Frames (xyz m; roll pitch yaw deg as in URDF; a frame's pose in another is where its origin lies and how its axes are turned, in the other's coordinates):
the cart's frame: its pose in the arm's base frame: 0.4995 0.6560 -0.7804 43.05 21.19 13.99
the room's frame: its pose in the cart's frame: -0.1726 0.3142 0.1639 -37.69 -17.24 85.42
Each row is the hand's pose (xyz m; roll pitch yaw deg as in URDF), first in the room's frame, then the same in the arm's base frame.
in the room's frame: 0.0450 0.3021 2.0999 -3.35 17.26 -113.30
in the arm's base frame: -0.3869 -0.6501 0.9509 51.49 30.84 -21.55
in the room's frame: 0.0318 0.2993 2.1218 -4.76 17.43 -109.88
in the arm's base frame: -0.3934 -0.6748 0.9542 50.20 28.27 -19.23
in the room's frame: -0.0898 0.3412 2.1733 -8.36 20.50 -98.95
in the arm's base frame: -0.4767 -0.7670 0.8930 46.96 21.52 -9.95
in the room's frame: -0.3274 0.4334 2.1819 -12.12 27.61 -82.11
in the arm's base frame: -0.6251 -0.8757 0.7164 40.91 13.12 5.46
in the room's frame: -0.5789 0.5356 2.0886 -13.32 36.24 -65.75
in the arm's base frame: -0.7597 -0.9138 0.4657 33.88 7.93 21.19
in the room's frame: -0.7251 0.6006 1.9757 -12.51 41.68 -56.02
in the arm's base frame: -0.8277 -0.8907 0.2836 29.72 6.46 30.46
